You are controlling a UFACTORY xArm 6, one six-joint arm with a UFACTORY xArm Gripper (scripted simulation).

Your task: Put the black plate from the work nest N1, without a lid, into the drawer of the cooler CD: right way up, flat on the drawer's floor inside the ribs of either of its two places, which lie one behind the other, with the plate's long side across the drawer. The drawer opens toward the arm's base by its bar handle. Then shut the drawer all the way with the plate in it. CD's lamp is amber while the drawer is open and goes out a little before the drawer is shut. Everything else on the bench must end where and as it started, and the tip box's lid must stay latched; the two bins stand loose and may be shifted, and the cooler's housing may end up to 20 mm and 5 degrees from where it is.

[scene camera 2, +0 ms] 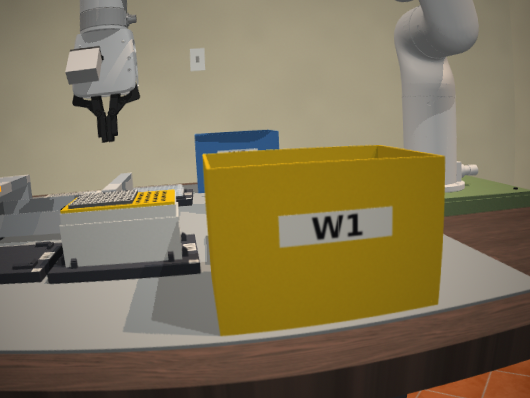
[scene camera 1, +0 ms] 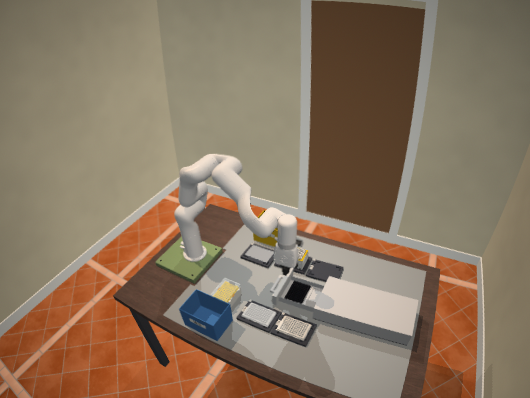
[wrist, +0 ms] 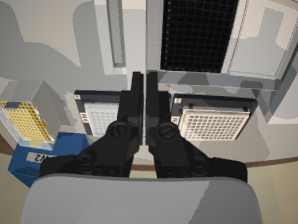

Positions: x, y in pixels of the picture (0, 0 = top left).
A blue bin shows in scene camera 2, in scene camera 1 [213, 319] and in the wrist view. The same spot on the blue bin: [wrist: 27, 160] is [scene camera 2: 255, 149].
